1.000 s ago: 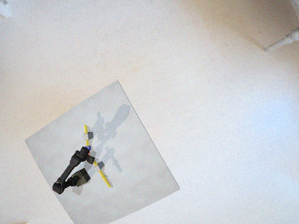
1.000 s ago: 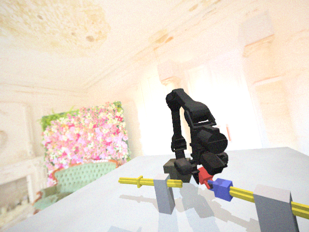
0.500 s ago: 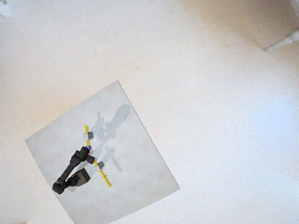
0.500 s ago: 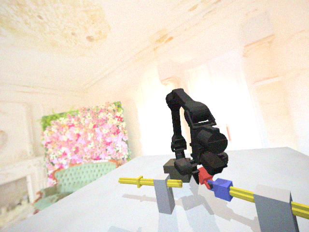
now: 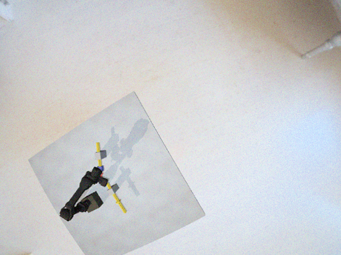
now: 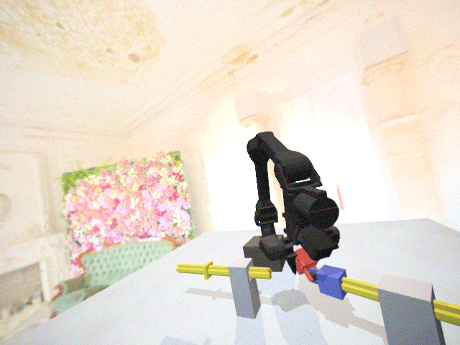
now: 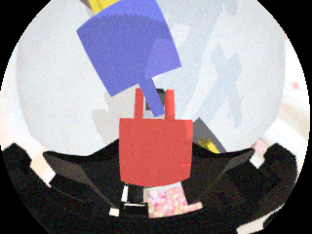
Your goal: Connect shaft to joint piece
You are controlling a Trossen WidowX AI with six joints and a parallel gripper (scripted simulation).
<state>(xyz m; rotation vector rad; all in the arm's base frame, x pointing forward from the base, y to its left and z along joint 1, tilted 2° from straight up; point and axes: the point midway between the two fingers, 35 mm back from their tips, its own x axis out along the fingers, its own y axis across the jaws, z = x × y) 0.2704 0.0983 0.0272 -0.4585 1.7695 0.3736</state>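
My gripper tip is now 20 mm short of the red square joint piece, 10 mm to the right of it and 30 mm below it.
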